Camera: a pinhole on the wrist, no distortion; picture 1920 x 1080 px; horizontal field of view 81.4 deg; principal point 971.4 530.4 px. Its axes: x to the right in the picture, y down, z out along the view. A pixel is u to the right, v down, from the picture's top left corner.
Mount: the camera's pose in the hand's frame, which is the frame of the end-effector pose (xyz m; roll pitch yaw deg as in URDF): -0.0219 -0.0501 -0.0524 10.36 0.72 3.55
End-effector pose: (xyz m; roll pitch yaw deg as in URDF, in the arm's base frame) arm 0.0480 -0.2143 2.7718 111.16 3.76 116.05
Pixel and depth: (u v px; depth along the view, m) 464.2 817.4 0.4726
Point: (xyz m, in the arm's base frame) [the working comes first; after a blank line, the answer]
In the camera's frame: -0.2148 0.1215 0.4726

0.5120 -0.2589 2.6031
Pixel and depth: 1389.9 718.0 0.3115
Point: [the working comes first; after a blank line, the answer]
In the camera's frame: 0.1168 0.0524 0.3115

0.2128 -0.0340 2.6271
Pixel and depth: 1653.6 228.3 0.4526
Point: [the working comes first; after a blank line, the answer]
In the camera's frame: 0.2766 -0.1225 0.4526

0.1707 0.1222 2.4038
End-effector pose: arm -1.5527 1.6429 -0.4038 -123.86 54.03 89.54
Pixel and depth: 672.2 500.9 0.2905
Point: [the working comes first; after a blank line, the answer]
In the camera's frame: -0.0779 -0.0077 0.2905

-1.8105 1.5626 -0.3495
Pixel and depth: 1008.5 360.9 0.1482
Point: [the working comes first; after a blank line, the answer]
In the camera's frame: 0.0049 -0.0225 0.1482

-1.6815 1.6626 -0.3752
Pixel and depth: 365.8 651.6 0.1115
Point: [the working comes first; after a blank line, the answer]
In the camera's frame: -0.0605 0.0121 0.1115

-1.6374 1.6108 -0.3283
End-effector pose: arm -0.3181 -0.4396 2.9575 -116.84 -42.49 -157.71
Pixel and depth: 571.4 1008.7 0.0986
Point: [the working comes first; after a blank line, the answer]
In the camera's frame: -0.0353 0.0423 0.0986

-0.2553 -0.4785 2.9200
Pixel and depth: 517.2 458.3 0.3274
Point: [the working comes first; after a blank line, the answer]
In the camera's frame: -0.1332 -0.0211 0.3274

-0.1032 -0.6766 2.8604
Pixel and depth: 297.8 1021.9 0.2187
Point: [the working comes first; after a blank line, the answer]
In the camera's frame: -0.1320 0.0963 0.2187

-0.2007 -0.5680 2.7947
